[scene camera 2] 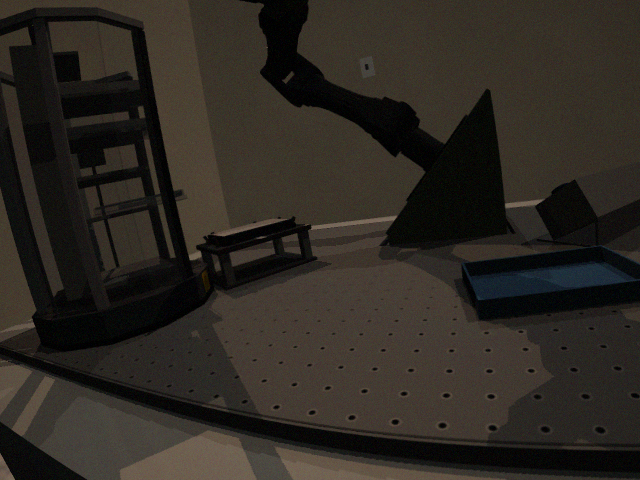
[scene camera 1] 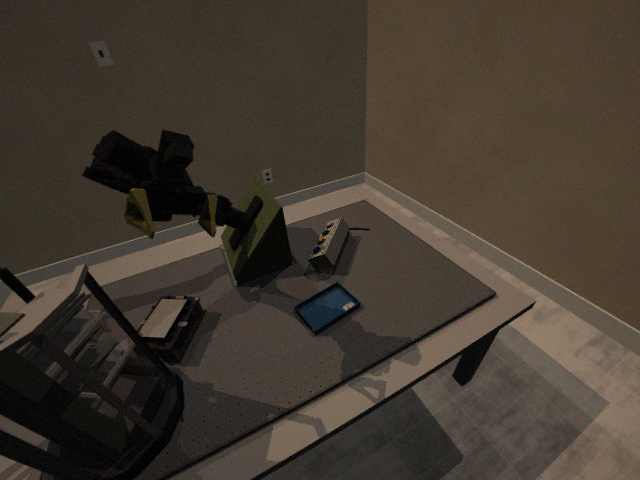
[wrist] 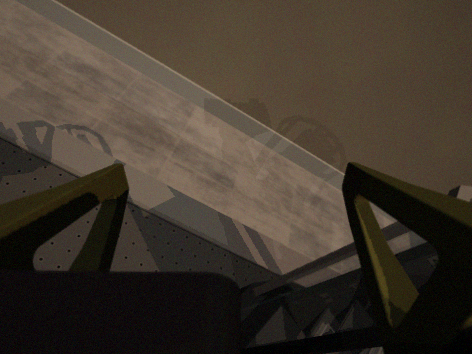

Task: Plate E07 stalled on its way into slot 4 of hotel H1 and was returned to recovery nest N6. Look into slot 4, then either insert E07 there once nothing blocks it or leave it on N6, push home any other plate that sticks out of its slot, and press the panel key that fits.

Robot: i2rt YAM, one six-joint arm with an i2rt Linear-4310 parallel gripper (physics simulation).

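Places are measured from the arm's base along level axes (x back, y up, z left), in centimetres.
Pixels of known places: gripper, fingertip midpoint: (scene camera 1: pixel 185 235) (wrist: pixel 235 175); arm's base at its link origin: (scene camera 2: pixel 440 161) (scene camera 1: pixel 246 223).
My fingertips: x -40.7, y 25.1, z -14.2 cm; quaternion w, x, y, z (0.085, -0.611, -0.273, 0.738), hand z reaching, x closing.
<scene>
Ahead of a thing's pixels: the offset from my fingertips to its top centre. "spot": to the spot under its first point. Level surfaces: height alone.
My gripper (scene camera 1: pixel 182 236) (wrist: pixel 235 175) is open and empty, high above the board beyond the nest; its fingers do not show in scene camera 2. A light plate {dx +16.4, dy -30.1, dz -15.7 cm} (scene camera 1: pixel 164 319) (scene camera 2: pixel 253 228) lies flat on the dark recovery nest {dx +16.4, dy -29.9, dz -15.7 cm} (scene camera 2: pixel 227 271); its label is not readable. The plate hotel {spot: dx +0.3, dy -13.5, dz -15.3 cm} (scene camera 1: pixel 126 322) (scene camera 2: pixel 155 129) stands at the left, with several shelf levels. A thin pale plate edge {spot: dx +4.7, dy -22.7, dz -18.1 cm} (scene camera 2: pixel 178 194) sticks out past its right post at a lower level. Slot numbers and the inside of slot 4 cannot be read. The key panel {dx +24.8, dy -29.1, dz +38.3 cm} (scene camera 1: pixel 333 248) (scene camera 2: pixel 566 211) has blue, orange, green and dark keys.
A blue tray {dx +2.9, dy -35.8, dz +25.4 cm} (scene camera 1: pixel 325 310) (scene camera 2: pixel 558 281) with a small pale label lies on the perforated board {dy -37.5 cm} (scene camera 1: pixel 268 361) (scene camera 2: pixel 361 341). The green wedge-shaped arm base (scene camera 1: pixel 276 242) (scene camera 2: pixel 460 206) stands between nest and panel. Dark structure fills the lower right of the wrist view.
</scene>
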